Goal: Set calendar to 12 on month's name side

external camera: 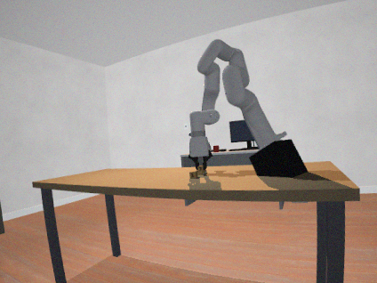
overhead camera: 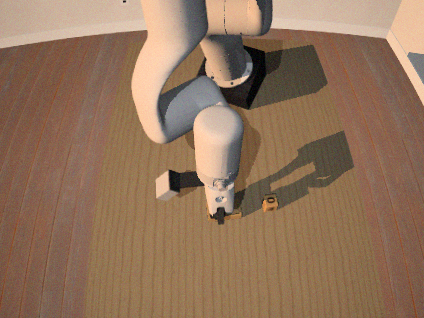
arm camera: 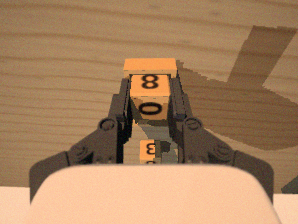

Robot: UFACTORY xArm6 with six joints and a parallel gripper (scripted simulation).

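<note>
Right now my hand is 2 cm to the right of the tray and 3 cm above it. Also, from my hand: number cube: 12 cm to the left, 2 cm below.
</note>
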